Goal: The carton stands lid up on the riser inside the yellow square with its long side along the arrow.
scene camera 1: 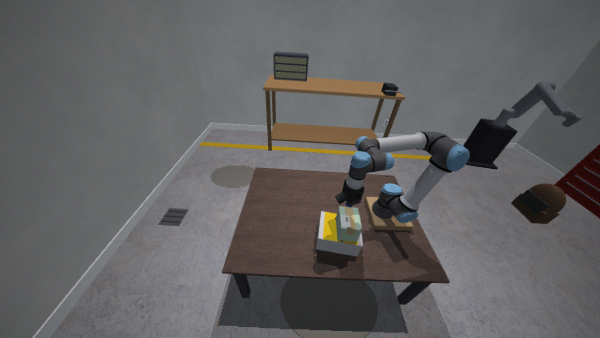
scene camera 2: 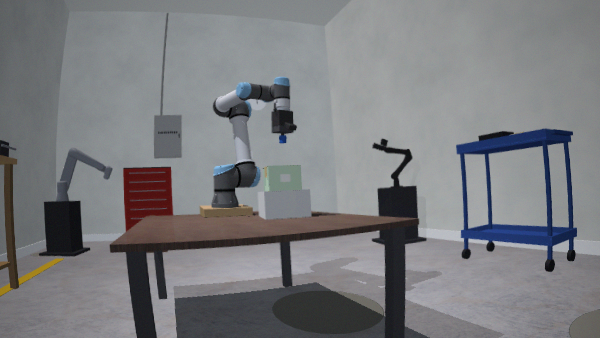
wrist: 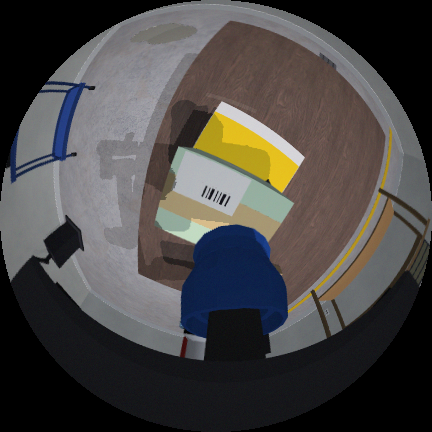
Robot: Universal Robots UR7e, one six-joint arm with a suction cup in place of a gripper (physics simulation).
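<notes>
The pale green carton (scene camera 1: 348, 234) (scene camera 2: 283, 178) (wrist: 215, 185) stands upright on the white riser (scene camera 1: 339, 246) (scene camera 2: 284, 204). Its top face shows a tan tape band and a white barcode label. The yellow square (scene camera 1: 330, 226) (wrist: 287, 172) on the riser's top shows along one long side of the carton; the rest is covered. A small black mark, perhaps part of the arrow, peeks out at the carton's edge in the wrist view; the arrow's direction is hidden. My gripper (scene camera 1: 349, 204) (scene camera 2: 283, 140) (wrist: 232, 240), a blue suction cup, is open and hangs above the carton with a clear gap.
The riser stands on a brown table (scene camera 1: 280, 220) (scene camera 2: 240, 231), beside the wooden base plate (scene camera 1: 392, 226) (scene camera 2: 226, 212) of my arm. A wooden shelf bench (scene camera 1: 335, 87) stands behind the table, and a blue cart (scene camera 2: 515, 142) stands apart at the right in scene camera 2.
</notes>
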